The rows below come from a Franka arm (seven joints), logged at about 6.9 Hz.
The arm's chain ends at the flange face. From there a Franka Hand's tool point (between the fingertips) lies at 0.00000 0.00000 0.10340 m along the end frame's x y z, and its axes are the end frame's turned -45 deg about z.
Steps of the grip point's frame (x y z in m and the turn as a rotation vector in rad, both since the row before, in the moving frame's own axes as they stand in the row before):
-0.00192, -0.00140, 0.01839, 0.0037, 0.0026, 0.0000
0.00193, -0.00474, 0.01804, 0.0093, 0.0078, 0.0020
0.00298, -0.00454, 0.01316, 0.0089, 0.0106, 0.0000
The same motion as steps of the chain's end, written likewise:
-0.00227, 0.00083, 0.01839, 0.0045, -0.0008, 0.0000
-0.00188, -0.00347, 0.01805, 0.0121, -0.0011, 0.0020
-0.00123, -0.00389, 0.01317, 0.0138, 0.0012, 0.0000

